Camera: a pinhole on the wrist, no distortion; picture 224 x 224 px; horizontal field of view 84.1 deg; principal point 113.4 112.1 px. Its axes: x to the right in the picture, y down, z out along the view. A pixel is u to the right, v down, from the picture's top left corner.
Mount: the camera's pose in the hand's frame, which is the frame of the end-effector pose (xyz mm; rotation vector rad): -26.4 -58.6 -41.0 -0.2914 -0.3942 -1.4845
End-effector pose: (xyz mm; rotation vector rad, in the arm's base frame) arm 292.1 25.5 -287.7 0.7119 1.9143 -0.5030
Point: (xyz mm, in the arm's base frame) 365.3 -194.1 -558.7
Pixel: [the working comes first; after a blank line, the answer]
In the camera's frame: 194.1 204.2 272.9

201.7 205.0
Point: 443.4 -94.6 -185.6
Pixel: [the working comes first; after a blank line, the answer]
In the camera's frame: 6.9 -133.7 195.6

117.8 27.2
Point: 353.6 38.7 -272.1
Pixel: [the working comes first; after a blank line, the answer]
In the camera's frame: -70.0 6.2 107.0

32.2 119.3
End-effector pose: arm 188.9 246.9 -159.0 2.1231 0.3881 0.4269
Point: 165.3 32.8 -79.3
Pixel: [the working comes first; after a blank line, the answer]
In the camera's frame: -156.3 -49.3 236.3

31.3 86.2
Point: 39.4 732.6 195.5
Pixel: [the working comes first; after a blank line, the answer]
In the camera's frame: -303.3 131.5 -489.5

behind the camera
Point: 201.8 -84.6 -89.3
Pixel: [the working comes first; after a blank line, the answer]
In the camera's frame: -164.9 -58.8 359.0

56.4 91.8
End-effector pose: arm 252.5 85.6 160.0 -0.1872 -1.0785 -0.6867
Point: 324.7 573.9 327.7
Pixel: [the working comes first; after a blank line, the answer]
In the camera's frame: -338.9 35.9 482.9

26.2 121.3
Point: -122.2 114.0 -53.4
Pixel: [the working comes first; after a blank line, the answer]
In the camera's frame: 252.1 -277.5 152.7

outside the picture
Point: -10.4 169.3 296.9
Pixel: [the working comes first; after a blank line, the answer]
In the camera's frame: 155.2 49.0 302.1

177.2 132.2
